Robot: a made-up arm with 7 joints.
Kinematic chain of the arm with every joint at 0, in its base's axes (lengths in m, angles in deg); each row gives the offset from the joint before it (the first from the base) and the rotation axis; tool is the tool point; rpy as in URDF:
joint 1: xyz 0 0 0.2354 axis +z
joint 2: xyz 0 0 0 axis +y
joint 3: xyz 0 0 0.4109 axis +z
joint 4: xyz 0.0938 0 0 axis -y
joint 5: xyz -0.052 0 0.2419 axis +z
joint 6: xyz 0 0 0 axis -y
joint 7: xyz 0.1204 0 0 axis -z
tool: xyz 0 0 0 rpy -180 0 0
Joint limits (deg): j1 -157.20..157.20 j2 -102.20..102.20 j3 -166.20..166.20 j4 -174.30..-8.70 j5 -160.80..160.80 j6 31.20..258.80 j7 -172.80..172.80
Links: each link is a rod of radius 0.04 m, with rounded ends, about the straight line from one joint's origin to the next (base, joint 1, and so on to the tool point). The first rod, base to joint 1, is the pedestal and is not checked.
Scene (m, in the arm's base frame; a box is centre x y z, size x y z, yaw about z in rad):
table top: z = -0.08
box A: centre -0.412 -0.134 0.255 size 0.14 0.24 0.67 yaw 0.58
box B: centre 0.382 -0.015 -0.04 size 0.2 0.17 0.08 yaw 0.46
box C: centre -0.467 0.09 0 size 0.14 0.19 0.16 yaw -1.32
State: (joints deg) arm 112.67 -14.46 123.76 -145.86 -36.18 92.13 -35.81
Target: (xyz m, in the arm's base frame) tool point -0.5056 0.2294 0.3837
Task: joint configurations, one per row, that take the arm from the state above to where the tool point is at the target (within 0.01 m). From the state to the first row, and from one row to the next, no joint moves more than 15 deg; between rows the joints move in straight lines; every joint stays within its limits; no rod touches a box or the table.
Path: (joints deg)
1: 104.38 -19.69 122.29 -152.97 -37.47 84.79 -49.44
2: 96.09 -24.93 120.83 -160.08 -38.76 77.45 -63.07
3: 87.80 -30.16 119.36 -167.19 -40.05 70.11 -76.70
4: 79.51 -35.39 117.90 -174.30 -41.34 62.77 -90.33
5: 80.73 -24.34 109.46 -161.83 -39.73 66.55 -88.30
6: 81.95 -13.29 101.03 -149.37 -38.11 70.34 -86.26
7: 83.17 -2.25 92.59 -136.90 -36.50 74.13 -84.22
8: 84.39 8.80 84.16 -124.43 -34.89 77.92 -82.19
9: 89.46 17.63 80.67 -120.63 -34.70 82.35 -70.59
10: 94.53 26.46 77.18 -116.83 -34.52 86.78 -59.00
11: 99.60 35.28 73.69 -113.03 -34.34 91.20 -47.40
12: 104.67 44.11 70.21 -109.23 -34.15 95.63 -35.81

